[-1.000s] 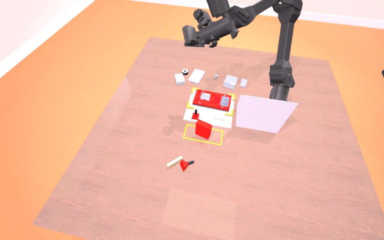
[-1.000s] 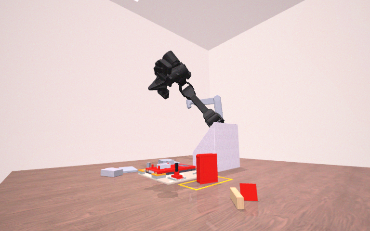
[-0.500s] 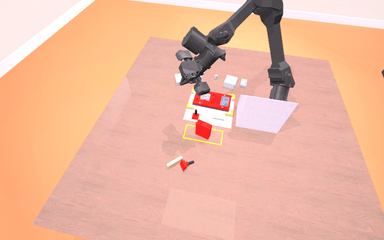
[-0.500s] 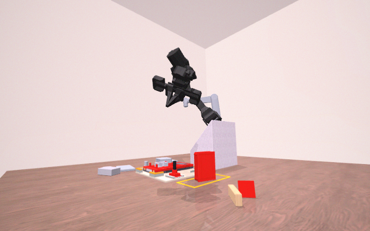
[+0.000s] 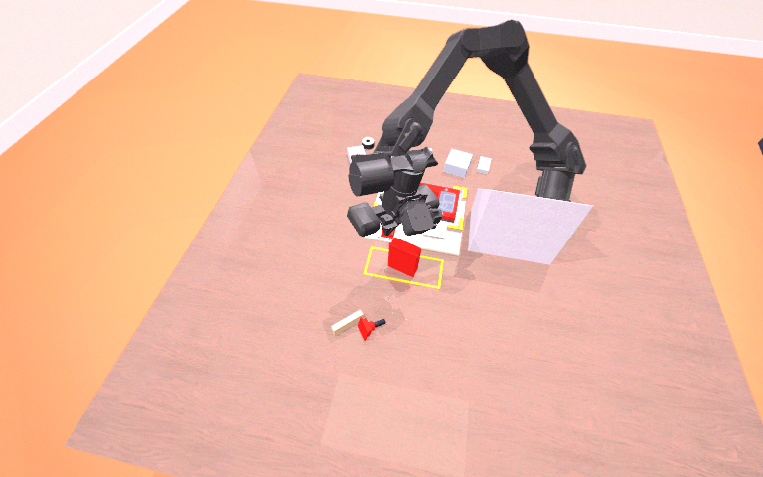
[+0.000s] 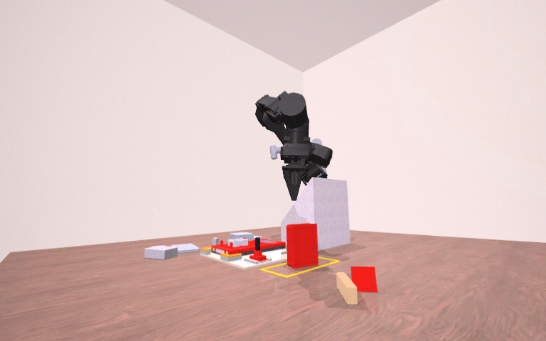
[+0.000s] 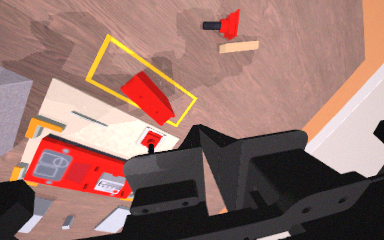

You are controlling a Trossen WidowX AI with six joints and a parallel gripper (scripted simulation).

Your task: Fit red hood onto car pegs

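Right now my gripper tip is 4 cm past the red hood, 2 cm to the left of it and 10 cm above it. From my gripper tip the other things lie so: white jig: 2 cm behind, 22 cm to the right, 14 cm below; then wooden bar: 3 cm ahead, 16 cm to the left, 14 cm below.
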